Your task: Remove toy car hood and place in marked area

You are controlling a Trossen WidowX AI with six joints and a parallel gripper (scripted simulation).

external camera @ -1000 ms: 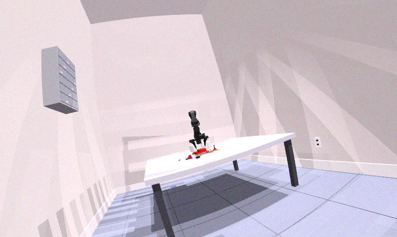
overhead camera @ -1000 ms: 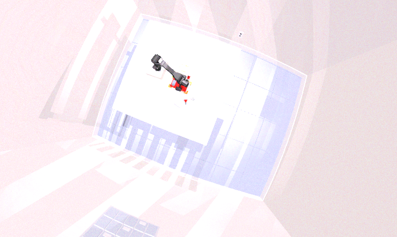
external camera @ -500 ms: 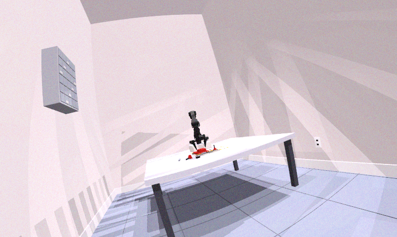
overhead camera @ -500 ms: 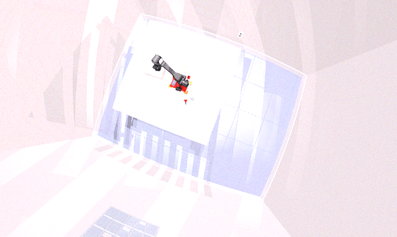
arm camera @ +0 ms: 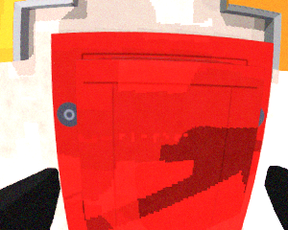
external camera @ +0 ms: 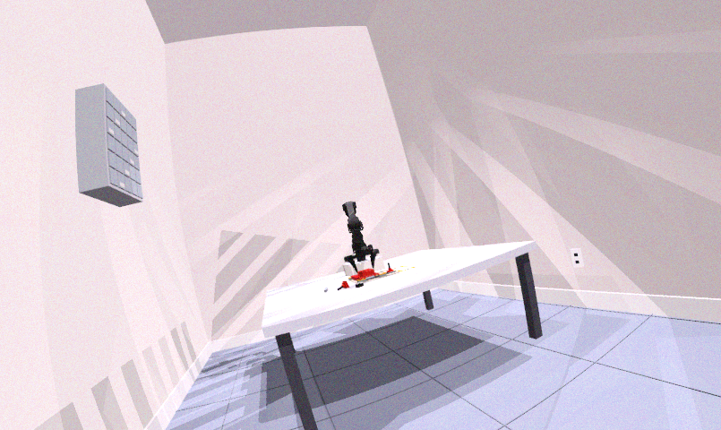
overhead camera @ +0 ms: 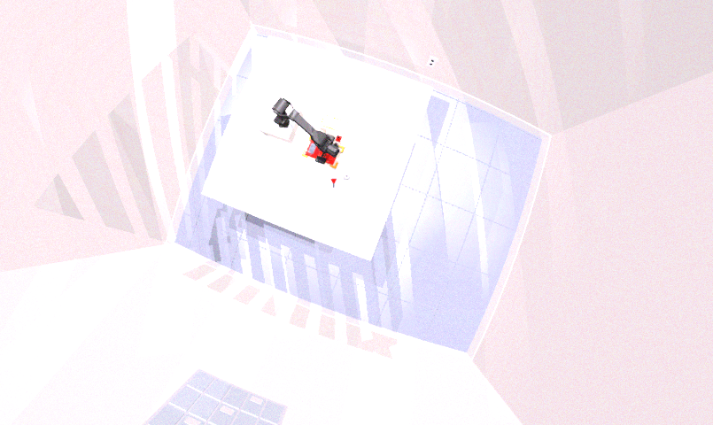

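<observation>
The red hood lies 10 mm below my gripper tip. From my gripper tip the other things lie so: tiny round piece: 150 mm ahead, 130 mm to the right, 40 mm below.
</observation>
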